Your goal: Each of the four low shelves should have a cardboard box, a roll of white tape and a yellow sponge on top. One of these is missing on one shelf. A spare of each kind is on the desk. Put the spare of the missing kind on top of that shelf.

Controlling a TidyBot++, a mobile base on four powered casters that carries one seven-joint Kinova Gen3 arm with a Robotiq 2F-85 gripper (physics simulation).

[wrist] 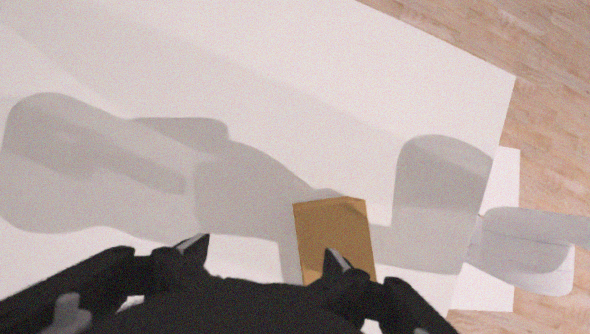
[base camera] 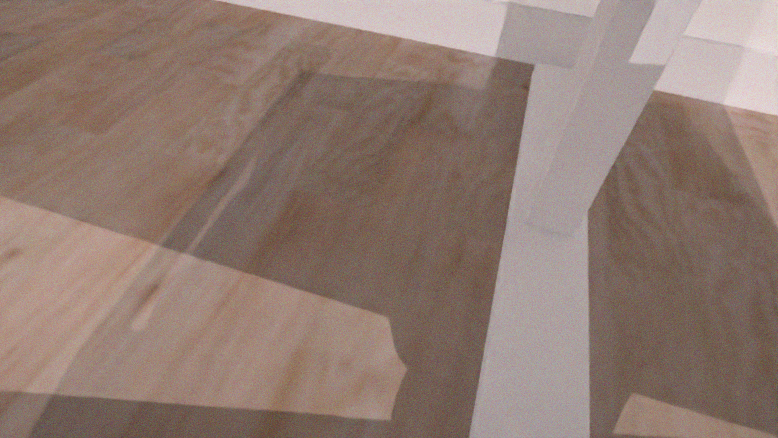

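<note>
A cardboard box lies on the white desk top, at the lower middle of the wrist view. My gripper is open, with nothing between its fingers. It is above the desk; its right finger overlaps the near part of the box in the view, and its left finger is over bare white top to the left of the box. The near end of the box is hidden behind the gripper. The white tape and the yellow sponge do not show in either view, and the low shelves cannot be made out.
In the base camera view a white post with a slanting brace stands close in front, right of centre, over wooden floor. In the wrist view the desk ends at the right, where a pale grey rounded shape and wooden floor show. Shadows cross the desk.
</note>
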